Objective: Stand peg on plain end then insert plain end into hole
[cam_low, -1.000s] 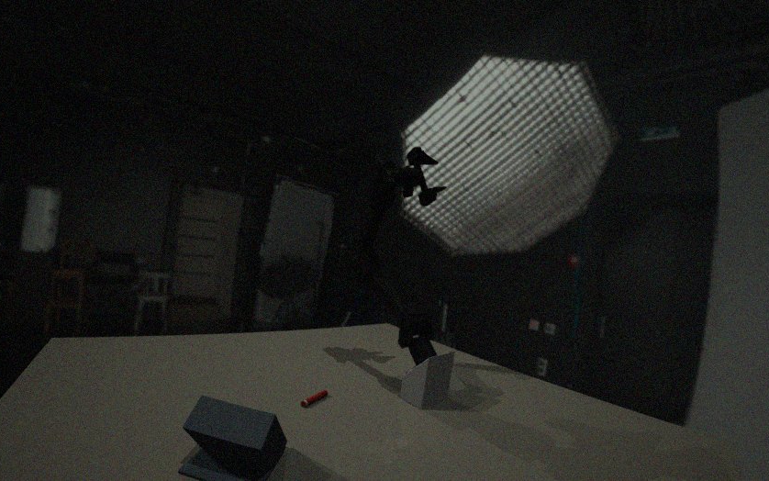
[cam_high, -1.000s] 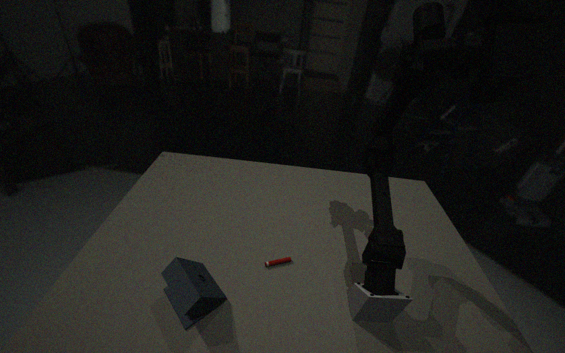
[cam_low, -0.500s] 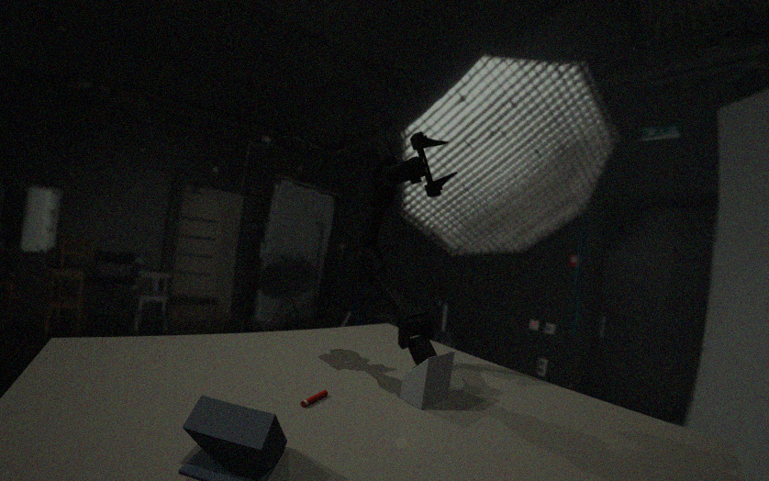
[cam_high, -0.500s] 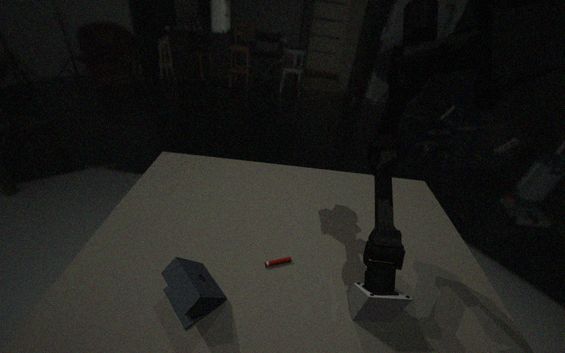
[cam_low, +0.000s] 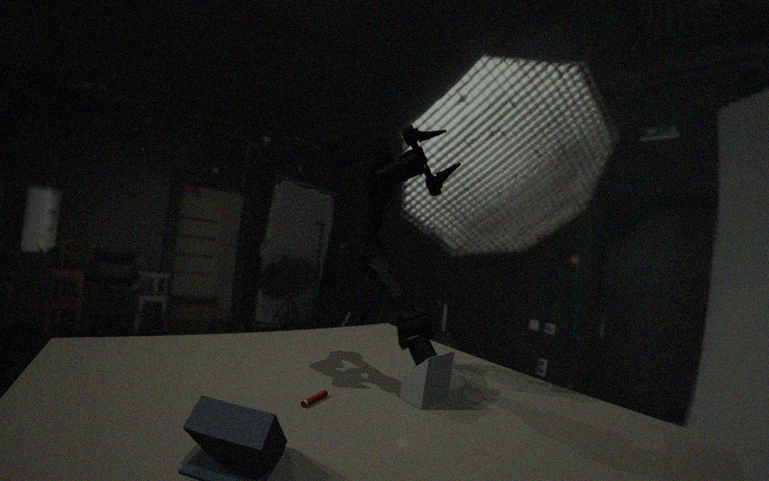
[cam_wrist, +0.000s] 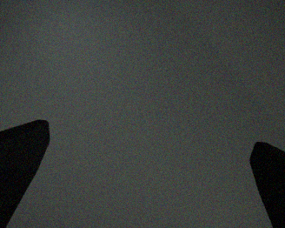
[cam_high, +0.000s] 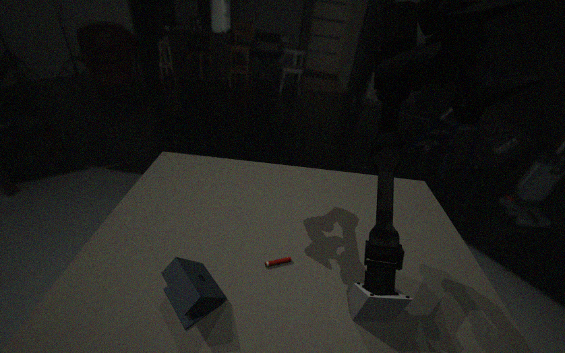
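Right now the peg is 23 cm ahead of my gripper tip, 16 cm to the right of it and 64 cm below it. Also, from my gripper tip: sloped panel: 43 cm ahead, 6 cm to the right, 61 cm below.
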